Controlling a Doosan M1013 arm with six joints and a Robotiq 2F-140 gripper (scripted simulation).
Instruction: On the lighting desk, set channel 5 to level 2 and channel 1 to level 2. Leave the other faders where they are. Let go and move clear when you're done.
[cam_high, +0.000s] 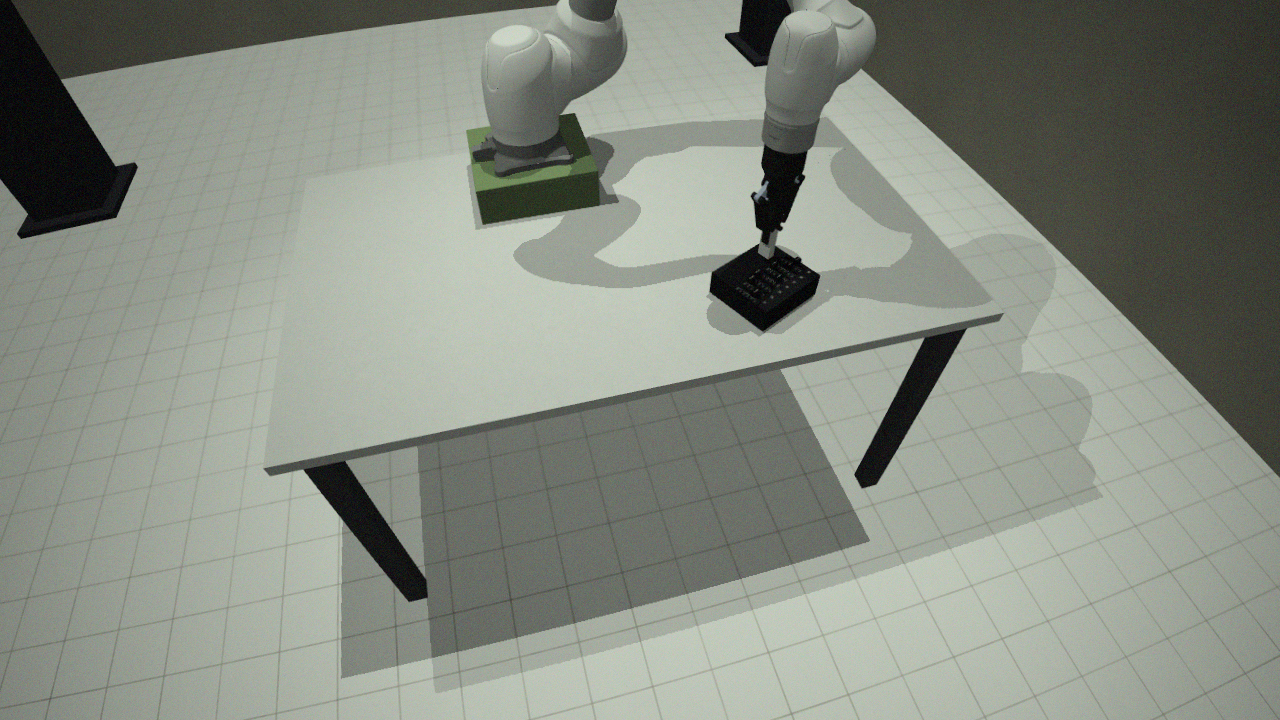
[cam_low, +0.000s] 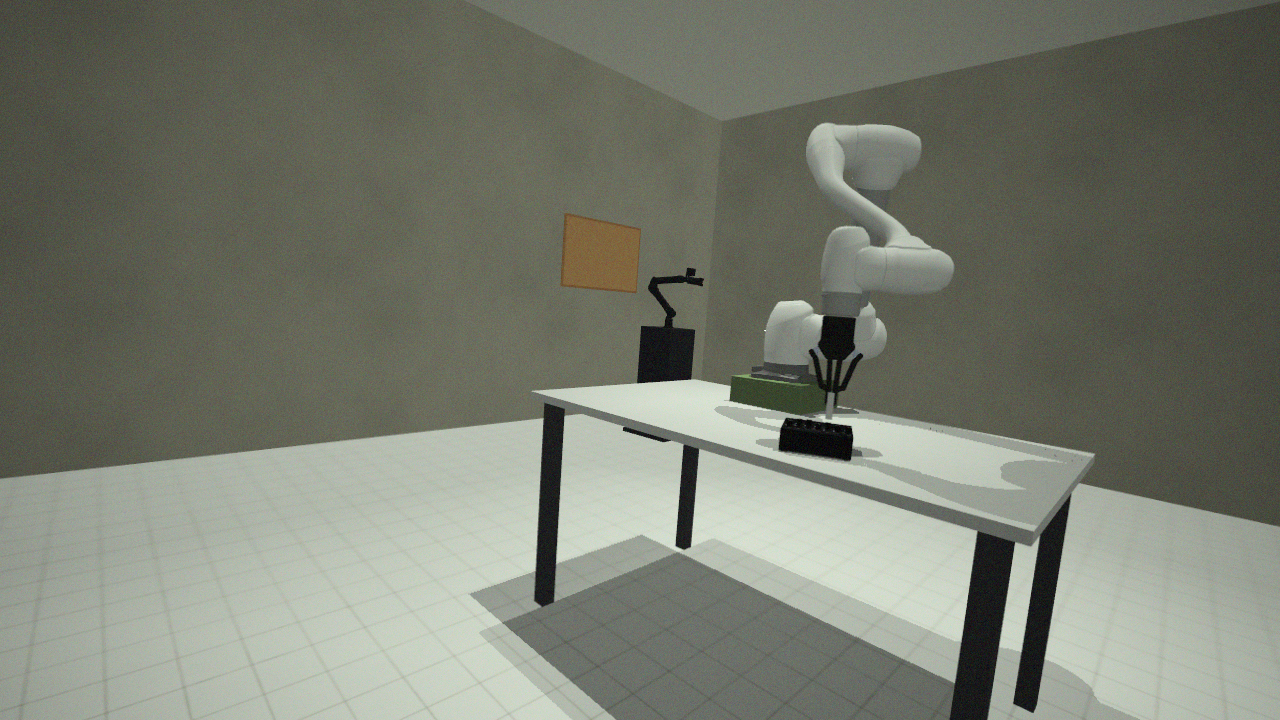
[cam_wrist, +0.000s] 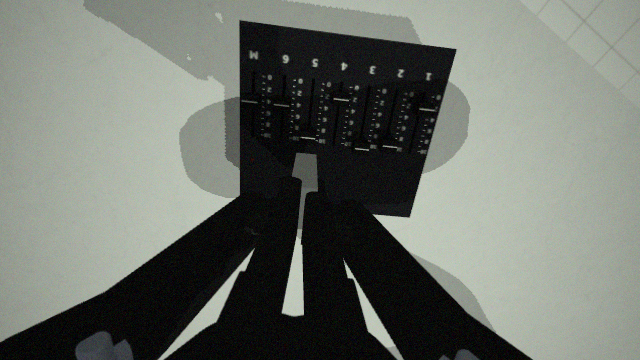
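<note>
Now: hand 40 mm above the channel 5 fader cap, 20 mm short of it and 10 mm to the right of it. From my hand the other things lie so: channel 3 fader cap 40 mm below, 40 mm ahead, 30 mm to the right; channel 6 fader cap 40 mm to the left, 40 mm below, 30 mm ahead; channel 4 fader cap 60 mm ahead, 40 mm below.
</note>
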